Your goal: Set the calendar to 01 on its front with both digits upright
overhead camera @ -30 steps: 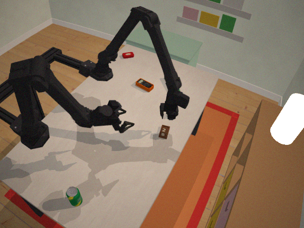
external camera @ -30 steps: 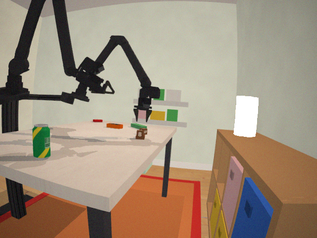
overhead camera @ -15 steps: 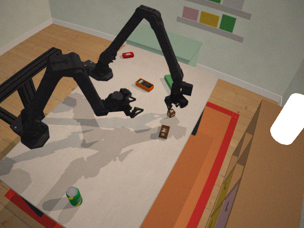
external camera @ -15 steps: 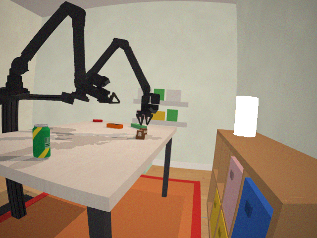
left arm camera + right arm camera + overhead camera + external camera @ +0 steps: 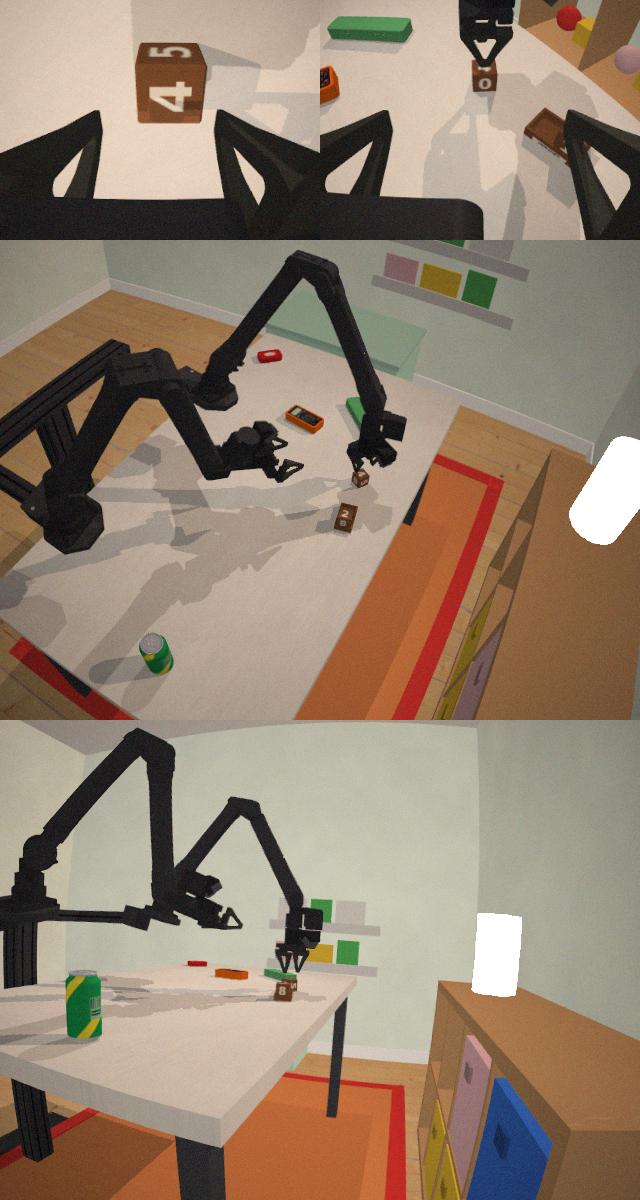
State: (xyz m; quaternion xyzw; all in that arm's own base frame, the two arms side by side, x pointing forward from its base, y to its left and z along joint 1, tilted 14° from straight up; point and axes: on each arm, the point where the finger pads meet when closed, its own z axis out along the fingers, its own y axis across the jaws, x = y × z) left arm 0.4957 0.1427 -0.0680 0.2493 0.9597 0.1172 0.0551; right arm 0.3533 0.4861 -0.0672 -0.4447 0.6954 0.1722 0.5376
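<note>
Now: left hand 17 cm to the left of the brown tray, 6 cm above it and 2 cm short of it. Round my left hand: red item (62 cm behind, 44 cm to the left, 5 cm below); then brown number cube (19 cm to the right, 4 cm below, 3 cm ahead); then orange multimeter (30 cm behind, 15 cm to the left, 5 cm below).
</note>
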